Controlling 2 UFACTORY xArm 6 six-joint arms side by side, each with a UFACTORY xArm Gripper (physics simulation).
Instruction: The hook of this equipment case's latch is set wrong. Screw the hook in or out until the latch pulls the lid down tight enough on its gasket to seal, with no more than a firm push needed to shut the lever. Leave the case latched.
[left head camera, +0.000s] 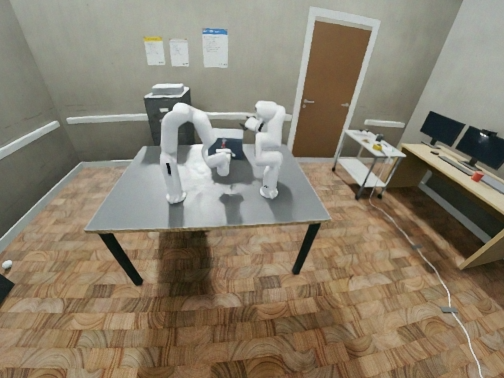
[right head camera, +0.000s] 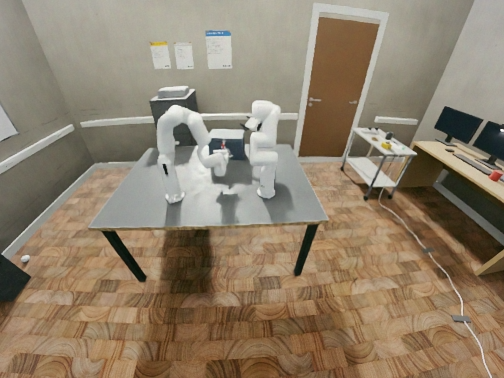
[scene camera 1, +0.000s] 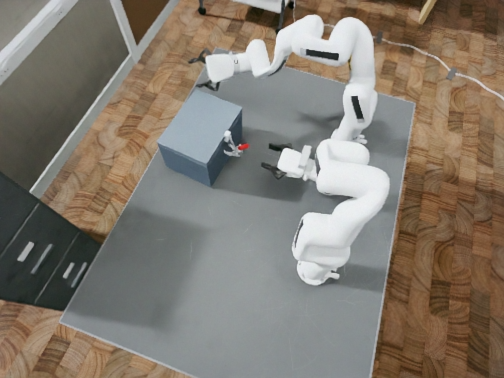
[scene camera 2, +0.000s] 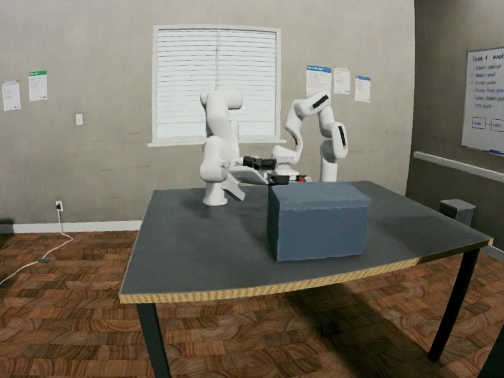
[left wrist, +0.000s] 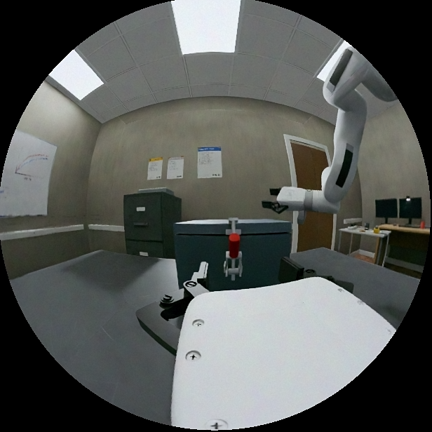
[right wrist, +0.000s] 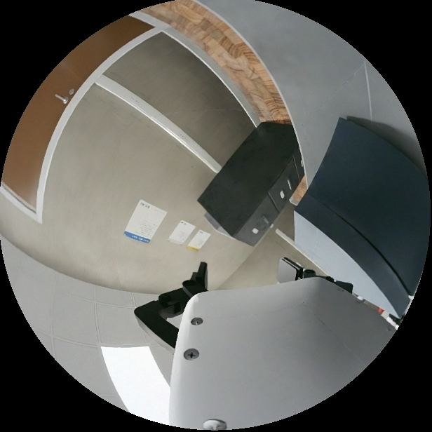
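Where they show: left gripper, fingertip midpoint: (scene camera 1: 265, 154) (scene camera 2: 294, 181); right gripper, fingertip midpoint: (left head camera: 243, 120) (right head camera: 243, 120) (scene camera 1: 192, 74) (scene camera 2: 282, 172); left arm's base, origin of the base link: (left head camera: 176, 196) (right head camera: 175, 196) (scene camera 1: 313, 268); right arm's base, origin of the base link: (left head camera: 268, 192) (right head camera: 266, 192) (scene camera 1: 344, 140) (scene camera 2: 215, 201).
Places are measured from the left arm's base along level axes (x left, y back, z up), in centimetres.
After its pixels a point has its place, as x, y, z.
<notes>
The blue-grey equipment case (scene camera 1: 200, 120) @(-39.7, -58.2, 20.7) (scene camera 2: 320, 230) @(-41.5, -68.0, 10.8) (left wrist: 200, 255) (right wrist: 370, 190) stands with its lid down; a dark seam runs below the lid. The latch is on its front, a metal keeper (left wrist: 233, 224) on the lid and a metal base (left wrist: 233, 267) below. The red lever grip (scene camera 1: 243, 147) @(-33.9, -38.5, 18.5) (left wrist: 234, 245) sticks out from the front and hides the latch's middle and hook in the left wrist view. My left gripper (scene camera 1: 268, 156) @(-34.2, -29.6, 16.8) (left wrist: 245, 272) is open and empty, level, facing the latch from a short distance. My right gripper (scene camera 1: 195, 73) @(-54.2, -65.7, 29.2) (left wrist: 266, 197) (right wrist: 244, 272) is open and empty, beyond the case's upper corner in scene camera 1.
The case rests on the grey table (scene camera 1: 220, 280) @(14.4, -33.2, 0.0) (scene camera 2: 200, 250) @(-77.0, -50.6, 0.0), near its far edge from the arm bases. A dark filing cabinet (left wrist: 150, 220) (right wrist: 250, 175) stands past the table. A white cart (left head camera: 367, 142) (right head camera: 377, 142) stands on the floor to the right in the head views.
</notes>
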